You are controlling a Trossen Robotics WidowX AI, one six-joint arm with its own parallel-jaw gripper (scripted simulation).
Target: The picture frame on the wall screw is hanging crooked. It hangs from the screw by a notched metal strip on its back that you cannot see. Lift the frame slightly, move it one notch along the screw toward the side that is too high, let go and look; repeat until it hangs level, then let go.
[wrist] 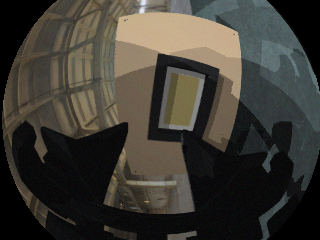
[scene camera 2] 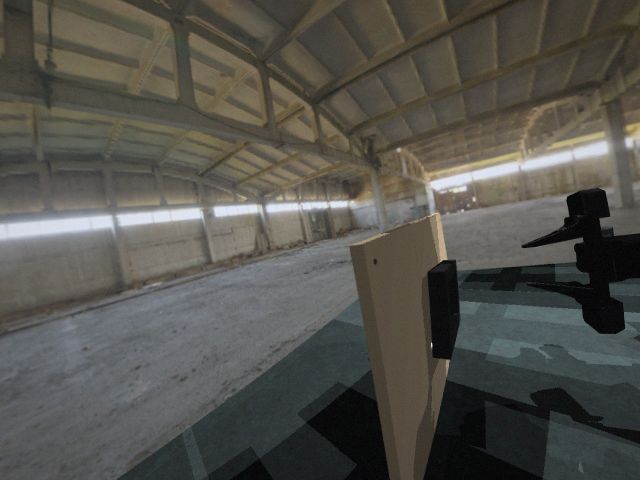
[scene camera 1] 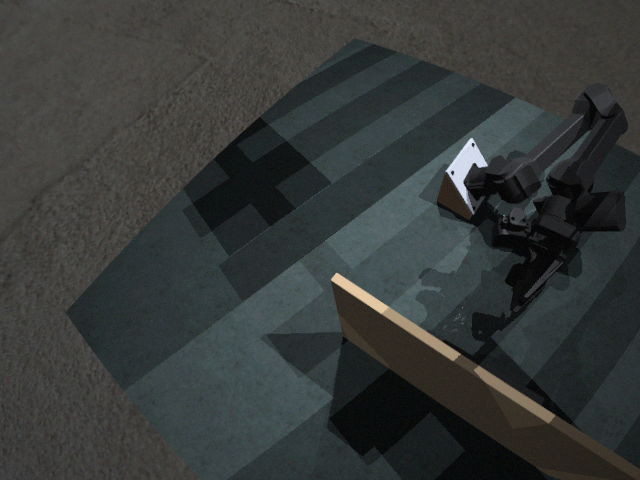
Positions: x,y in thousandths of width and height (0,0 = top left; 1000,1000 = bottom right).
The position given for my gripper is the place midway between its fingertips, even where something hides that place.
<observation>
My gripper shows in the wrist view (486,544), in scene camera 2 (820,553) and in scene camera 1 (810,634). A picture frame shows in the wrist view (573,381), in scene camera 2 (693,601) and in scene camera 1 (840,830).
</observation>
